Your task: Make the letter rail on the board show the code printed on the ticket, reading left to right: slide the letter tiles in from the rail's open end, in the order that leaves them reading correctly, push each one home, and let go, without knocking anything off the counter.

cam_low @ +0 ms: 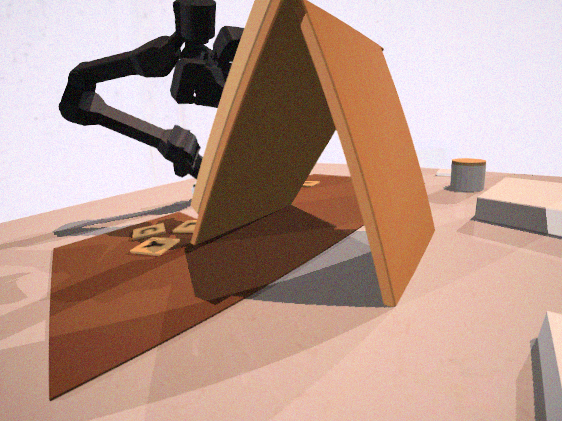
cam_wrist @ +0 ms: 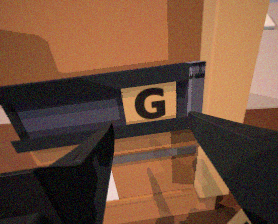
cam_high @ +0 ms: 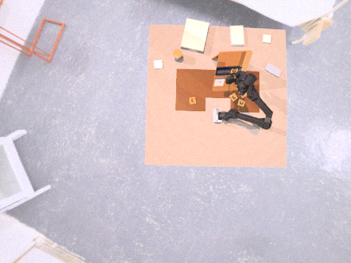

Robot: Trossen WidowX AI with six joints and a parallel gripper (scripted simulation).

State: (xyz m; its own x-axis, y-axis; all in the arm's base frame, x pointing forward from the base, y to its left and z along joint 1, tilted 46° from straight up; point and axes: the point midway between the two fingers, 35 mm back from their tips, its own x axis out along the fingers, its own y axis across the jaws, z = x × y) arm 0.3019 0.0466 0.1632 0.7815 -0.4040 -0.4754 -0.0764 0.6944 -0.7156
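Now: gripper tip 11 cm above the white ticket, 9 cm to the right of it and 4 cm past it. From my gripper tip the other things lie so: grey card: 44 cm to the right, 19 cm below, 11 cm ahead; brown mat: 19 cm below, 12 cm behind, 8 cm to the left; capped canister: 45 cm to the left, 22 cm ahead, 16 cm below.
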